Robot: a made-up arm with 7 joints.
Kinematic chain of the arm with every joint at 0, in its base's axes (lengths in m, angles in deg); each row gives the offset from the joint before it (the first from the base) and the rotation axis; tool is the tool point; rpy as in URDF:
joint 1: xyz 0 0 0.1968 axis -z
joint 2: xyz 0 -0.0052 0.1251 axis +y
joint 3: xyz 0 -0.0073 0.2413 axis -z
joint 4: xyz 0 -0.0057 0.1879 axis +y
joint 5: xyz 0 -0.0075 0.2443 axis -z
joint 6: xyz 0 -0.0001 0.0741 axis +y
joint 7: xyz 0 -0.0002 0.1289 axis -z
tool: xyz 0 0 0 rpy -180 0 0
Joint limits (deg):
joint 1: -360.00..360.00
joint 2: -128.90..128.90
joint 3: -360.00..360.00
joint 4: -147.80..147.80
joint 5: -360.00..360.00
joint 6: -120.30..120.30
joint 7: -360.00..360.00
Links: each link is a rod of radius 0.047 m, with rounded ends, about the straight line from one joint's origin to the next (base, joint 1, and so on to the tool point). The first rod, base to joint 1, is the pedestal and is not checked.
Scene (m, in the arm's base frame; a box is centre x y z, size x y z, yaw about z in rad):
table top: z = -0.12
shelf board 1: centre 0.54 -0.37 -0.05 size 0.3 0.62 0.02 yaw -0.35
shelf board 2: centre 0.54 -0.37 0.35 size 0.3 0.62 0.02 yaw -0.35
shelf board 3: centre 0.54 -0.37 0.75 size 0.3 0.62 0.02 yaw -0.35
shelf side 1: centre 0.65 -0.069 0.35 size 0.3 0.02 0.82 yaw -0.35
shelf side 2: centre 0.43 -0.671 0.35 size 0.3 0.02 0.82 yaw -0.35
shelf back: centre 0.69 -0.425 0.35 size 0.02 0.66 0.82 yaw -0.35
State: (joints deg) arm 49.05 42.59 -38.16 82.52 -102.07 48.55 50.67
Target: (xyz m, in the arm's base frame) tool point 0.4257 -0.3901 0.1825
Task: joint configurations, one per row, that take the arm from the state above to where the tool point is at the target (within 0.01 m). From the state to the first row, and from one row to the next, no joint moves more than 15 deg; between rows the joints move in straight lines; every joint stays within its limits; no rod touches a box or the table.
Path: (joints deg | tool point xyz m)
1: 54.25 29.65 -34.77 97.28 -97.11 55.26 50.67 | 0.4813 -0.1798 0.5301
2: 59.44 16.70 -31.37 112.04 -92.15 61.97 50.67 | 0.3849 -0.1465 0.5288
3: 64.64 3.76 -27.98 126.80 -87.20 68.68 50.67 | 0.2897 -0.1039 0.5135
4: 67.02 16.83 -24.81 124.62 -89.19 62.73 50.67 | 0.3060 -0.1852 0.4569
5: 69.39 29.90 -21.64 122.45 -91.18 56.78 50.67 | 0.3060 -0.2544 0.3792
6: 71.76 42.97 -18.47 120.27 -93.16 50.83 50.67 | 0.2897 -0.3043 0.2855
7: 74.14 56.05 -15.30 118.10 -95.15 44.88 50.67 | 0.2582 -0.3289 0.1825
8: 68.65 60.20 -18.14 105.33 -97.90 43.90 50.67 | 0.3404 -0.3665 0.1776
9: 63.16 64.35 -20.99 92.55 -100.65 42.91 50.67 | 0.4257 -0.3901 0.1825

